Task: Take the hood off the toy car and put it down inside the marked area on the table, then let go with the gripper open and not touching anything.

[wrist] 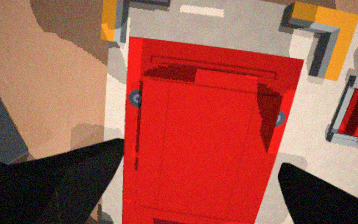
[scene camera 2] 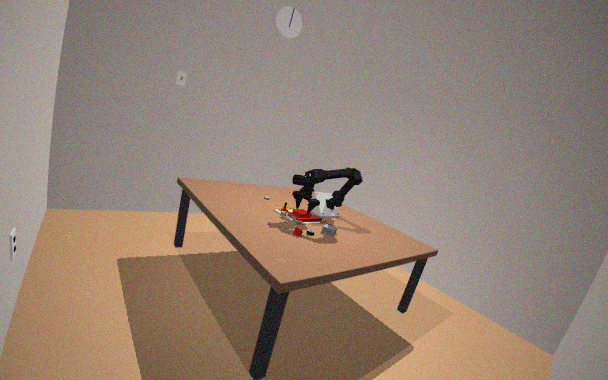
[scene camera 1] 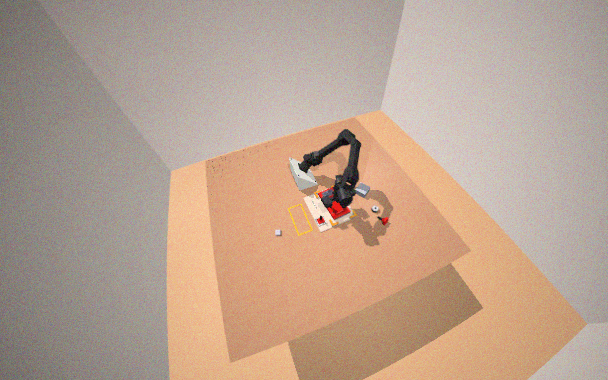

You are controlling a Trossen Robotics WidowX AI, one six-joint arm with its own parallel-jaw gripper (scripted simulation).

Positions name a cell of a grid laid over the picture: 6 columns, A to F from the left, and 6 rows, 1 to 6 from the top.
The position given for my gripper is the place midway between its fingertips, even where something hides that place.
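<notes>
Wrist view: a red hood (wrist: D4) and my gripper (wrist: D5), the gripper open and holding nothing.
</notes>
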